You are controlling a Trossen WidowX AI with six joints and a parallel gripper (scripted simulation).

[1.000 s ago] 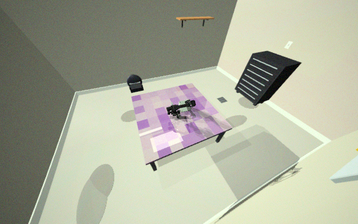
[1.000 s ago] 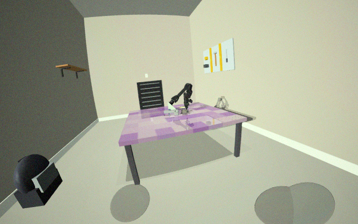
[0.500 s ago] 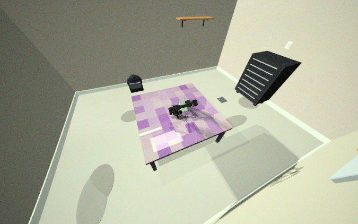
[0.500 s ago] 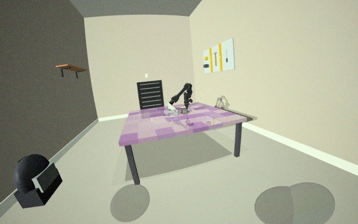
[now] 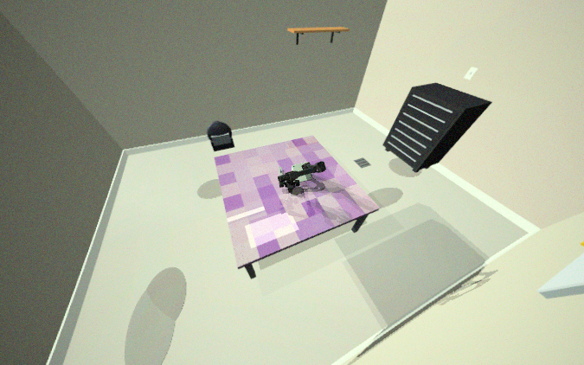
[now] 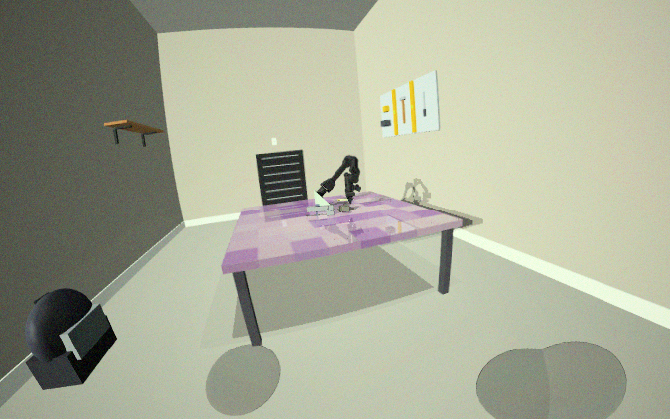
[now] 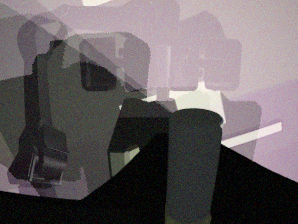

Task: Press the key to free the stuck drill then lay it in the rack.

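My gripper tip is now 3 cm past the dark olive block, 4 cm to the left of it and 4 cm above it. Also, from my gripper tip: grey fixture: 3 cm behind, 22 cm to the right, 1 cm below.
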